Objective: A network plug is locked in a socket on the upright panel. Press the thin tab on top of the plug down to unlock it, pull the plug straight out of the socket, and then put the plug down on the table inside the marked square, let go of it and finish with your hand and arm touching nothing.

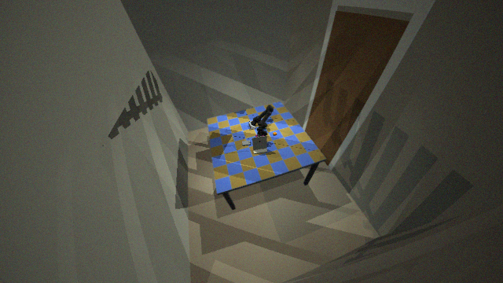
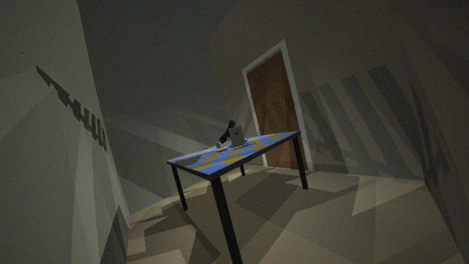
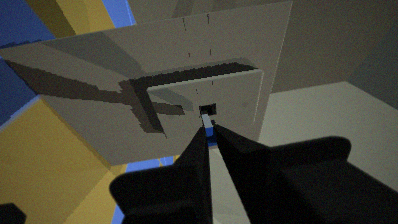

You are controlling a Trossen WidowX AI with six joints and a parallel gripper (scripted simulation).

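The upright panel is 5 cm ahead of my gripper tip, 1 cm to the right of it and 5 cm below it. Also, from my gripper tip: orange object 11 cm behind, 29 cm to the left, 14 cm below; then blue plug right at my gripper tip.
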